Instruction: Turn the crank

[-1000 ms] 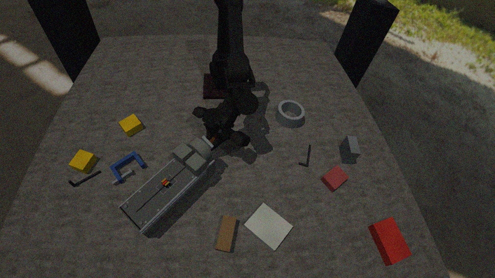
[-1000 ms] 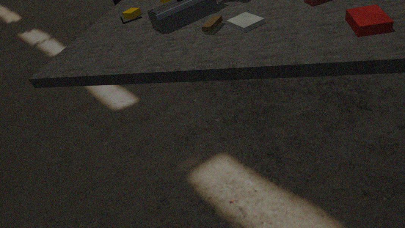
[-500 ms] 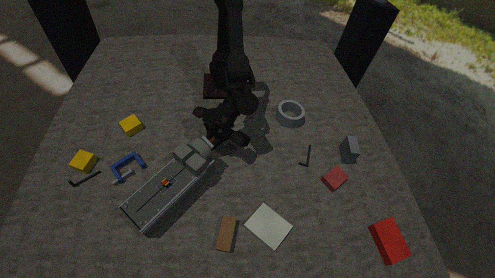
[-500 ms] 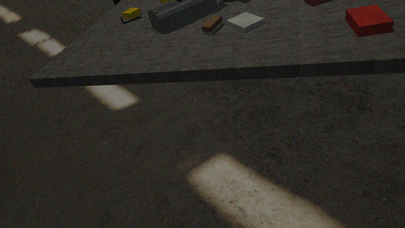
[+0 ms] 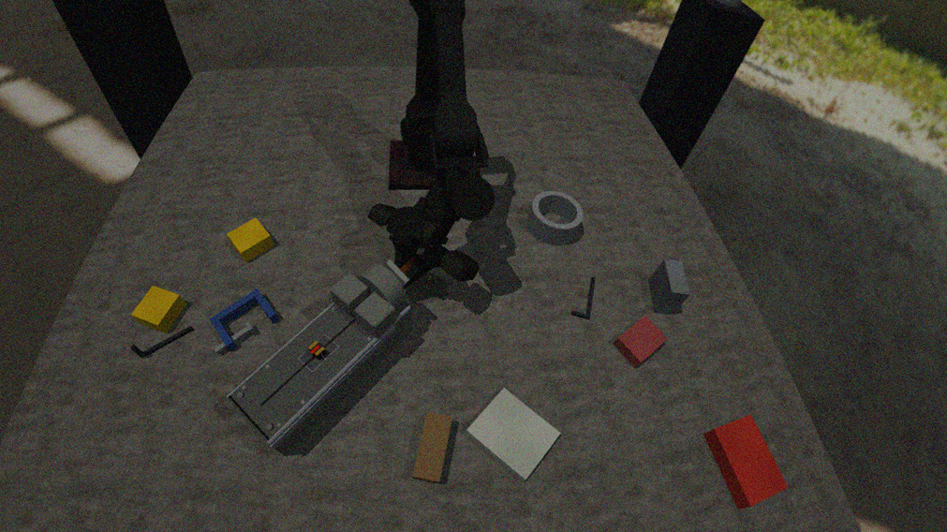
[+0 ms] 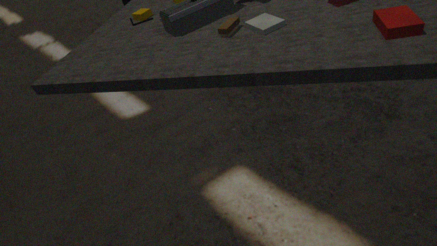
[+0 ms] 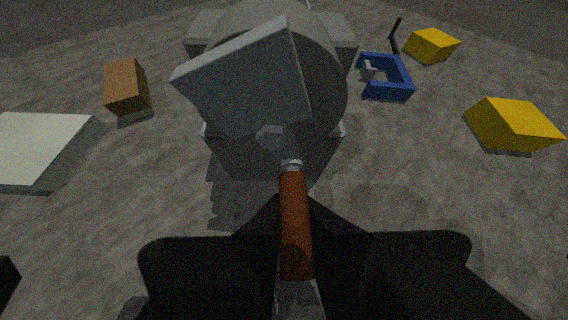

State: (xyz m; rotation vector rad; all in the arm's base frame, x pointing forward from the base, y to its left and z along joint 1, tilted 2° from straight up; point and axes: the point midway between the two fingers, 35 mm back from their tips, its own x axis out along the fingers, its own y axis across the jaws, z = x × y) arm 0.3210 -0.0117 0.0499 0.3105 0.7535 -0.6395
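My gripper tip is 3 cm below the brown crank handle, 1 cm to the right of it and 1 cm past it. From my gripper tip the other things lie so: white plate: 22 cm ahead, 17 cm to the left, 2 cm below; red pointer: 14 cm ahead, 10 cm to the right, 5 cm above; brown block: 24 cm ahead, 6 cm to the left, 2 cm below.
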